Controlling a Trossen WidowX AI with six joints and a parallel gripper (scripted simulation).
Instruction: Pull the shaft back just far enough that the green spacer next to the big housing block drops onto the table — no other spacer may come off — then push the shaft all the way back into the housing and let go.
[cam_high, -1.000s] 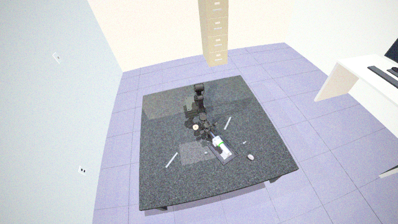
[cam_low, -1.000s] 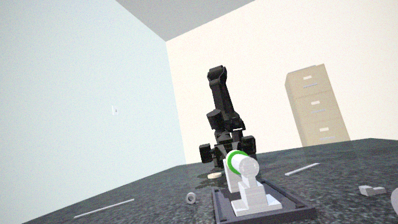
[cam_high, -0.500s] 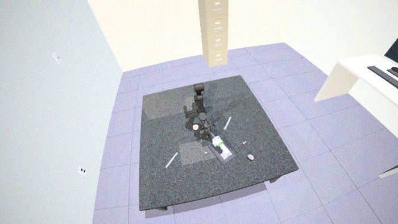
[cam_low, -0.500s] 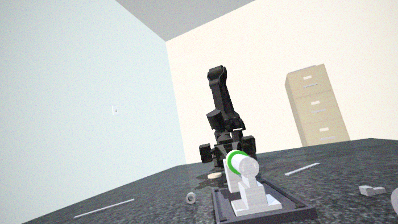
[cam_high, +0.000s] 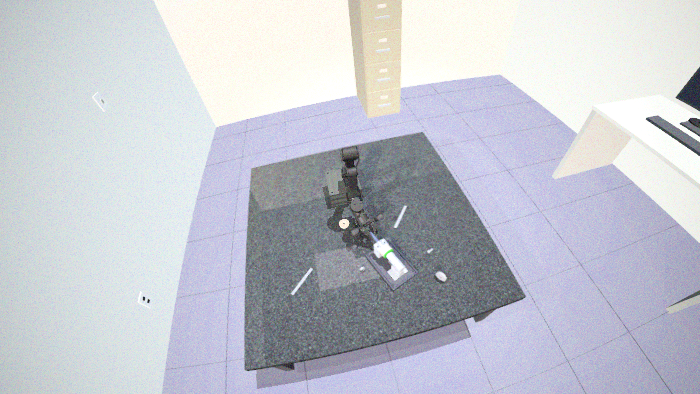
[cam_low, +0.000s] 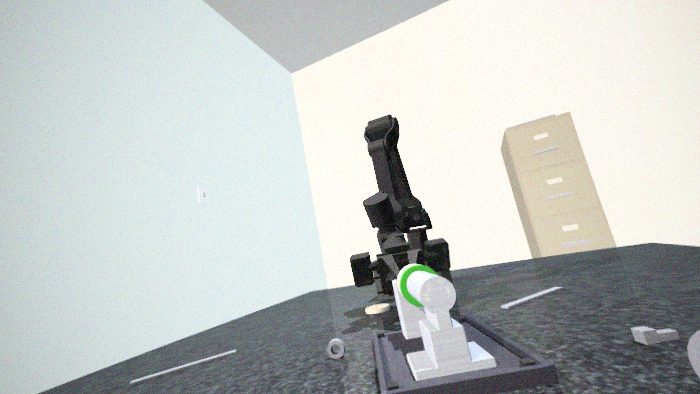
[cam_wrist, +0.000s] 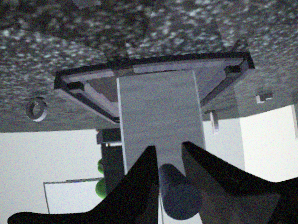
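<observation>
Right now my gripper tip is 5 cm short of the grey shaft, 2 cm to the right of it and 2 cm below it. From my gripper tip the other things lie so: bolt (11 cm ahead, 25 cm to the left, 6 cm below); then green spacer (10 cm ahead, 4 cm to the left, 2 cm above).
</observation>
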